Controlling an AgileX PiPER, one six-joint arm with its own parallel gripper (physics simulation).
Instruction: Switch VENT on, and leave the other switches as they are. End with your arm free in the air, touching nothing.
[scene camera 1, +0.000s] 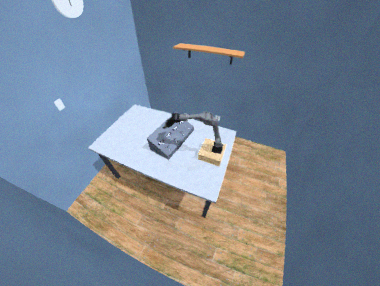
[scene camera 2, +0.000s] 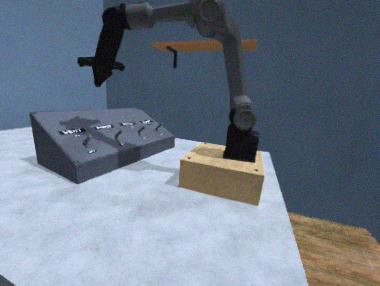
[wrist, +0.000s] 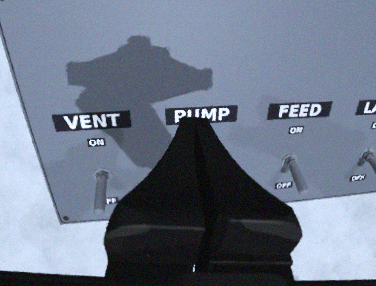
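The dark grey switch panel (scene camera 1: 159, 148) (scene camera 2: 55, 150) (wrist: 250, 50) stands on the table with a sloping face. The VENT lever (scene camera 2: 86, 141) (wrist: 100, 192) points down to its OFF side. The FEED lever (scene camera 2: 142, 131) (wrist: 298, 180) and the LAMP lever (scene camera 2: 159, 128) (wrist: 369, 158) also point down to OFF. The PUMP lever (scene camera 2: 118, 135) is hidden behind the fingers in the wrist view. My gripper (scene camera 2: 100, 85) (wrist: 192, 133) is shut and empty, its fingertips together. It hangs in the air above the panel, clear of the levers; in the wrist view its tips overlap the PUMP label.
The arm stands on a wooden block (scene camera 1: 210, 157) (scene camera 2: 220, 177) on the pale table (scene camera 1: 117, 135) (scene camera 2: 125, 225), to the right of the panel. An orange shelf (scene camera 1: 209, 50) (scene camera 2: 200, 46) is fixed to the back wall. The arm's shadow falls across the panel face.
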